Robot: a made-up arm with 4 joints.
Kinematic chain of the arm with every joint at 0, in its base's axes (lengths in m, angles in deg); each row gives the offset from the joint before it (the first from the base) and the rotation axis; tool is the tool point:
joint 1: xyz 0 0 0.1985 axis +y
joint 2: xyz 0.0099 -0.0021 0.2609 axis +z
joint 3: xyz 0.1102 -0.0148 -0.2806 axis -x
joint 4: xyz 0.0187 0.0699 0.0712 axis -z
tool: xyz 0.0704 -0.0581 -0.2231
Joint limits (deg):
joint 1: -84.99..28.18
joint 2: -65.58..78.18
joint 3: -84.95..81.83
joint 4: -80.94..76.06
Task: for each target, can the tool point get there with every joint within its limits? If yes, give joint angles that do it. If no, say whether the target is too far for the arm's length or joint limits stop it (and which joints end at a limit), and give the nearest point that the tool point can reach.
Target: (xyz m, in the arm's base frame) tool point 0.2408 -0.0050 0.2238
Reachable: yes | joints -50.42 -6.21 -16.81 28.97
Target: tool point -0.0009 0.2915 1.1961
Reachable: no: too far | nearest point 0.0131 0.0754 0.4680 | short by 0.760 m
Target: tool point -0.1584 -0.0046 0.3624
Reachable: no: joint limits stop it (at a limit: joint 1, joint 3, joint 4) | nearest point -0.0739 -0.0065 0.4625 | short by 0.131 m
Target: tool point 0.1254 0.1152 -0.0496
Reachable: yes | joints 15.66 36.85 34.33 -62.98
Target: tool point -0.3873 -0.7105 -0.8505
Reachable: no: too far | nearest point -0.0557 -0.1990 -0.0190 | short by 1.031 m
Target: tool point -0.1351 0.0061 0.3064
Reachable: no: joint limits stop it (at a limit: joint 1, joint 2, joint 3, joint 4) | nearest point -0.1134 0.1132 0.2077 | short by 0.147 m
